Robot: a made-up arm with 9 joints.
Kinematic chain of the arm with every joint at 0, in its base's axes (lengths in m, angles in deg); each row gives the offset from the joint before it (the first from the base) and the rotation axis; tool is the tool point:
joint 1: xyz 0 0 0.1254 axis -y
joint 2: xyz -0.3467 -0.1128 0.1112 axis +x
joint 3: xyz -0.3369 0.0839 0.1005 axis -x
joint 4: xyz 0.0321 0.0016 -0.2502 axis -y
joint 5: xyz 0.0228 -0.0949 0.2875 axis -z
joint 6: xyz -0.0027 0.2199 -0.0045 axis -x
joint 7: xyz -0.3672 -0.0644 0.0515 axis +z
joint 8: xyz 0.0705 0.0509 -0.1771 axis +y
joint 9: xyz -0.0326 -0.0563 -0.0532 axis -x
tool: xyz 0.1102 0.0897 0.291
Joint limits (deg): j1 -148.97..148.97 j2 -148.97..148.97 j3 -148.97..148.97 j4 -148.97..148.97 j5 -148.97..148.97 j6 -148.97..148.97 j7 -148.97..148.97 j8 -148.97..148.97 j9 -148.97..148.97
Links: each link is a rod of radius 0.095 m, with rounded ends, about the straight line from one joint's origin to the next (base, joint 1, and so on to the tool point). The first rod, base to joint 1, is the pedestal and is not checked.
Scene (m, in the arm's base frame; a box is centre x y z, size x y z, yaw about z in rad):
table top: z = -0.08
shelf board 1: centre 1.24 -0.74 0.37 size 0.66 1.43 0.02 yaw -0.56
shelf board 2: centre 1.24 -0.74 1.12 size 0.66 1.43 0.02 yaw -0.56
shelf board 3: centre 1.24 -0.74 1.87 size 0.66 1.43 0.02 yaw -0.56
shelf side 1: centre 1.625 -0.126 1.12 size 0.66 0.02 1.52 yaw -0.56
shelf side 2: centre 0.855 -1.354 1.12 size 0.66 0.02 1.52 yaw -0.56
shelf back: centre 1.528 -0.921 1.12 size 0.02 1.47 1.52 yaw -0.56
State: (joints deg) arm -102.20 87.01 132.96 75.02 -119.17 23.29 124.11 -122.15 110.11
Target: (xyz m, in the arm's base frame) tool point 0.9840 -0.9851 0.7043
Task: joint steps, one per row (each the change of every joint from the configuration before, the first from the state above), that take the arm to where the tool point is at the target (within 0.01 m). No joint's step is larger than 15 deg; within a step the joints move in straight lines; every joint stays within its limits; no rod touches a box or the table.
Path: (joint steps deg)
1: -7.84 1.39 -0.58 2.45 4.81 0.30 -1.68 2.15 2.94
2: -7.83 1.40 -0.57 2.45 4.80 0.29 -1.68 2.15 2.95

